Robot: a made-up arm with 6 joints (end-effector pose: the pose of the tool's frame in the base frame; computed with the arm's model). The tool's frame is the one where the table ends. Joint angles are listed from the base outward.
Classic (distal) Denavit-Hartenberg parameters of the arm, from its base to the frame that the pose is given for. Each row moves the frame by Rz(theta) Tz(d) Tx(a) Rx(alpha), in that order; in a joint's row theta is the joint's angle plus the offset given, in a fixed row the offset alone. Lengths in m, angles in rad.
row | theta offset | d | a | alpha
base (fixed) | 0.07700 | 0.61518 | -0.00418 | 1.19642
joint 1 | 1.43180 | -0.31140 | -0.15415 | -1.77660
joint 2 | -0.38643 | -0.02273 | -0.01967 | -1.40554
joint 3 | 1.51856 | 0.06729 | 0.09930 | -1.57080
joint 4 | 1.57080 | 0.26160 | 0.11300 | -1.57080
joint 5 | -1.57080 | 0.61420 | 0.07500 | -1.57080
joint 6 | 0.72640 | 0.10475 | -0.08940 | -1.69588
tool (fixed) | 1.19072 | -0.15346 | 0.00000 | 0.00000
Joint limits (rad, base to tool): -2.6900..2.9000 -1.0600..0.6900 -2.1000..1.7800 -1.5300..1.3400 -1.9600..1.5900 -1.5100..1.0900
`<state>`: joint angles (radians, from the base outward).
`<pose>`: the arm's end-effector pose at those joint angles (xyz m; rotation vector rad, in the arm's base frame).
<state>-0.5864 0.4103 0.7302 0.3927 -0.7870 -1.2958</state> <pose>-0.5344 0.5217 0.8628 2.4723 1.5356 -0.3769</pose>
Working (the frame after each row of the table, in the pose's form):
after base (fixed): -0.0042 -0.0003 0.6152 1.1958 0.0461 0.0676
after joint 1: -0.1252 0.2387 0.3940 -0.5119 -0.8747 0.1424
after joint 2: -0.1205 0.2235 0.3684 -1.8202 -0.8884 -0.5039
after joint 3: -0.1051 0.2462 0.2517 2.1255 -0.3146 -1.7697
after joint 4: -0.3639 0.1343 0.2928 -0.4692 -0.7769 -1.4135
after joint 5: -0.5369 0.5998 0.6618 -1.2046 -1.1396 2.5251
after joint 6: -0.5508 0.4747 0.7176 1.2515 2.8054 -0.5097

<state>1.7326 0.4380 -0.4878 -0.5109 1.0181 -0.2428</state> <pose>0.5781 -0.2756 0.4183 -1.3333 -0.6419 -0.0043</pose>
Working (the frame after each row of the table, in the pose's form):
after base (fixed): -0.0042 -0.0003 0.6152 1.1958 0.0461 0.0676
after joint 1: 0.1271 0.3018 0.5046 -0.1296 3.0996 -0.2606
after joint 2: 0.1459 0.3062 0.5276 -0.0712 2.5539 1.8207
after joint 3: 0.0900 0.3958 0.5845 1.4172 0.4545 2.6093
after joint 4: 0.2809 0.3685 0.7944 1.8284 -1.8901 1.4328
after joint 5: 0.5982 -0.0920 0.5296 0.8847 -1.3959 -0.0006
after joint 6: 0.5122 -0.1378 0.4323 -0.7824 -1.3454 -0.9599

